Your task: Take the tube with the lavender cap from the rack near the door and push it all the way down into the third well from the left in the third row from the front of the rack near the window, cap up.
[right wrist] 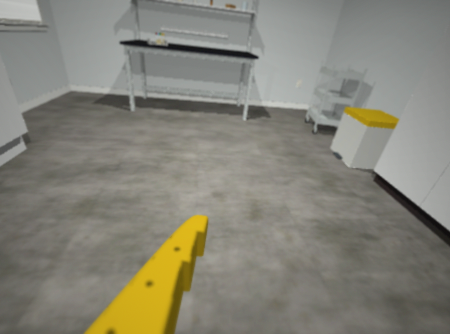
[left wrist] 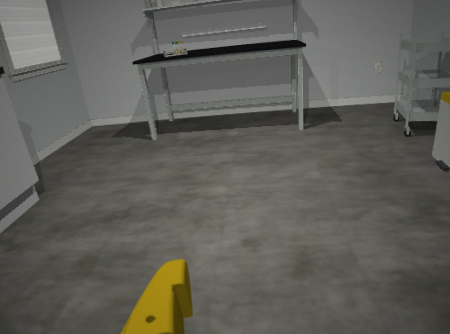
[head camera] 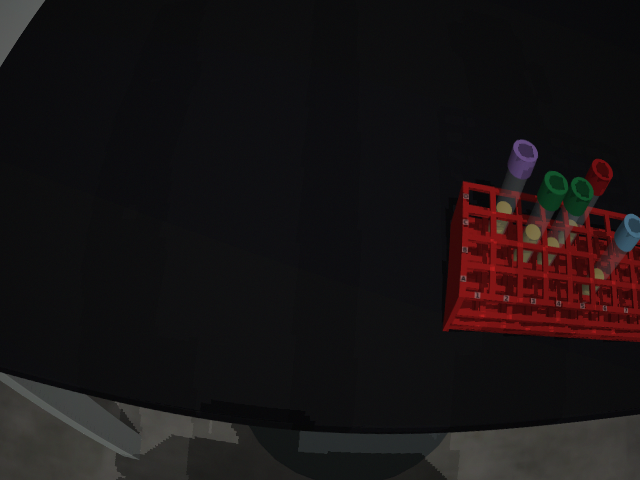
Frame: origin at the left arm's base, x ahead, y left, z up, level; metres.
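Where they show: left hand, its tool point: (left wrist: 188, 280); right hand, its tool point: (right wrist: 206, 231).
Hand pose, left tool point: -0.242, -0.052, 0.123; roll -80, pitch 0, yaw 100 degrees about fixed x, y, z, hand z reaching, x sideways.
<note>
After its pixels a point has its place, as x, y, z.
The red rack (head camera: 454, 273) {0.246, -0.236, 0.019} stands at the right of the head view, its right end cut off. The tube with the lavender cap (head camera: 523, 159) {0.282, -0.272, 0.106} stands in its second column from the left, cap up; its exact row is hard to tell. A small pale rack (left wrist: 175, 52) {-3.121, -0.689, 0.017} (right wrist: 158, 42) {-3.117, -0.683, 0.015} with tubes stands on a distant bench, on the window side; its wells are too small to tell. My left gripper (left wrist: 180, 267) shows one jaw over the floor, fully open and empty. My right gripper (right wrist: 201, 224) shows one notched jaw, fully open and empty. Both are out of the head view.
Two green-capped tubes (head camera: 552, 191) {0.259, -0.290, 0.106} (head camera: 577, 196) {0.257, -0.310, 0.106}, a red-capped tube (head camera: 599, 176) {0.277, -0.335, 0.106} and a blue-capped tube (head camera: 628, 233) {0.232, -0.350, 0.105} stand in the red rack. The dark table's front edge curves below. Across the floor stand the bench (left wrist: 225, 50) {-3.110, -0.240, -0.013} (right wrist: 200, 49) {-3.172, -0.218, -0.013}, a cart and a yellow-lidded bin (right wrist: 350, 142) {-1.969, 1.171, -0.577}.
</note>
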